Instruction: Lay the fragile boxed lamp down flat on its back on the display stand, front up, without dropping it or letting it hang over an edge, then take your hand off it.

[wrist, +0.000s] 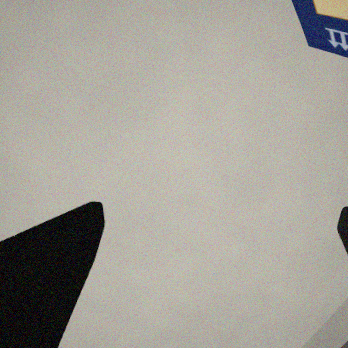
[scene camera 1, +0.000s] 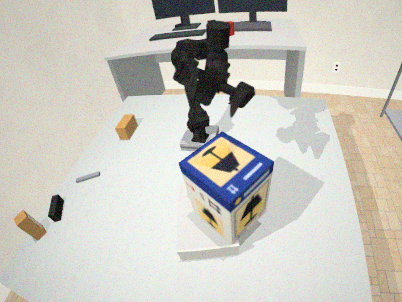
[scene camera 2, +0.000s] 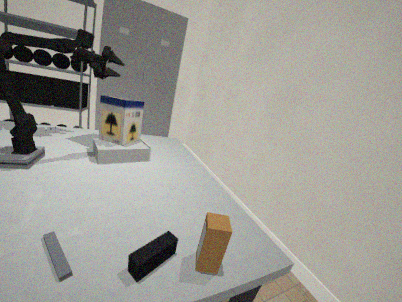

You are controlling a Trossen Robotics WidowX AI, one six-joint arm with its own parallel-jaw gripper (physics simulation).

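Where they show: gripper, fingertip midpoint: (wrist: 222, 216) (scene camera 1: 212, 107) (scene camera 2: 122, 70); arm's base, link origin: (scene camera 1: 200, 137) (scene camera 2: 24, 151).
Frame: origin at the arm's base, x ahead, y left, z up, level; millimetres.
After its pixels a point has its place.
Note:
The boxed lamp (scene camera 1: 226, 165) @(x 358, y 239, z 267 mm) (scene camera 2: 121, 122) @(x 363, y 129, z 153 mm), white with yellow lamp pictures and a blue-rimmed top, stands upright on the low pale display stand (scene camera 1: 207, 252) @(x 492, y 208, z 16 mm) (scene camera 2: 122, 154) @(x 388, y 68, z 5 mm). A blue corner of the box (wrist: 320, 30) @(x 429, y 260, z 267 mm) shows at the top right in the wrist view. My gripper (scene camera 1: 235, 106) (scene camera 2: 121, 70) @(x 330, y 211, z 405 mm) (wrist: 222, 216) @(x 330, y 211, z 405 mm) is open and empty. It hangs above the level of the box top, apart from the box and on the robot-base side of it. The box's underside and far faces are hidden in scene camera 1.
An orange block (scene camera 1: 126, 127) @(x 26, y -395, z 30 mm) lies left of the robot base. A grey bar (scene camera 1: 88, 177) @(x 335, y -451, z -29 mm) (scene camera 2: 57, 256) @(x 341, y -473, z -27 mm), a black block (scene camera 1: 56, 208) @(x 545, y -460, z 3 mm) (scene camera 2: 153, 255) @(x 535, y -508, z 10 mm) and another orange block (scene camera 1: 30, 225) @(x 667, y -474, z 47 mm) (scene camera 2: 214, 244) @(x 657, y -525, z 51 mm) are near the left table edge. A desk (scene camera 1: 117, 75) with monitors stands behind the arm.

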